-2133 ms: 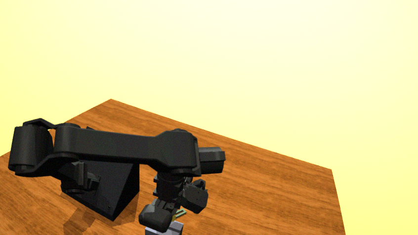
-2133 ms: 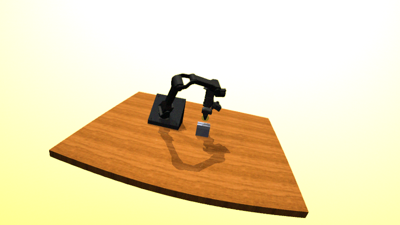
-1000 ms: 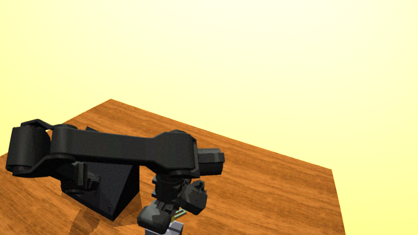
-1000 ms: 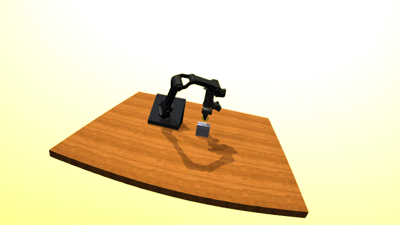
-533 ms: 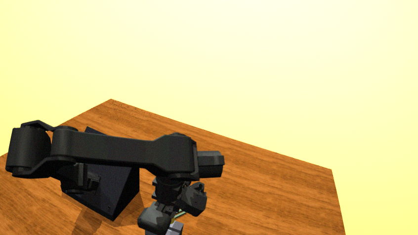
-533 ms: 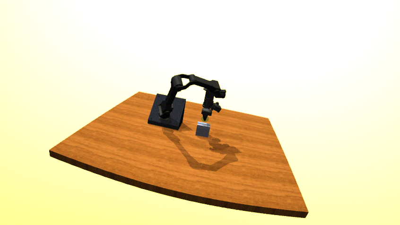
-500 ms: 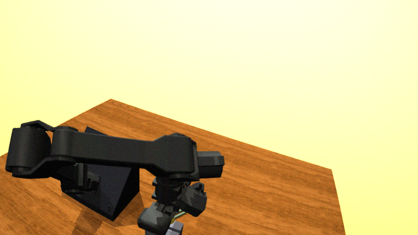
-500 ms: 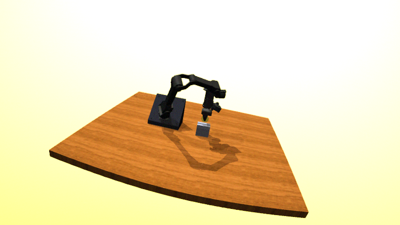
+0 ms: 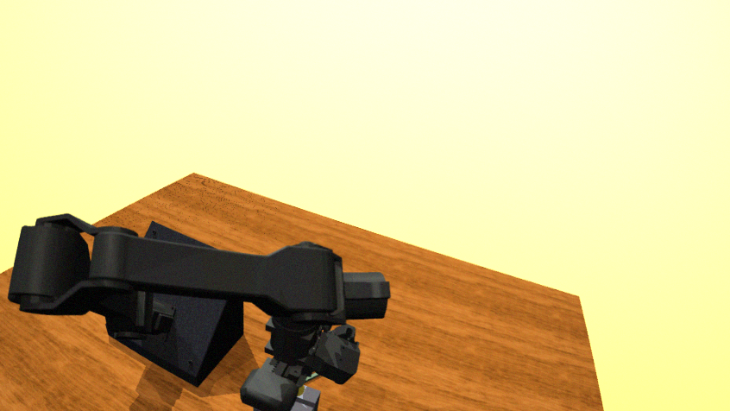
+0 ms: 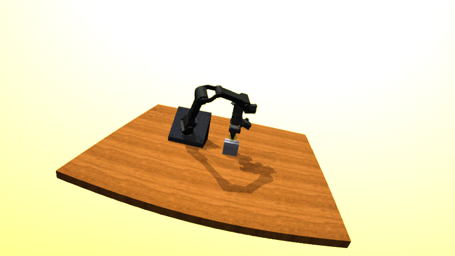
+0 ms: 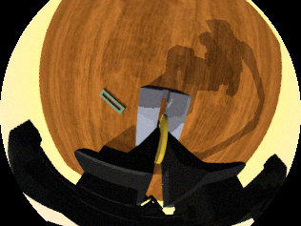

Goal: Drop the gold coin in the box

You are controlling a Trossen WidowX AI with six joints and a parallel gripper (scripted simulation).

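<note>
Now: gripper tip 1 cm below the gold coin.
</note>
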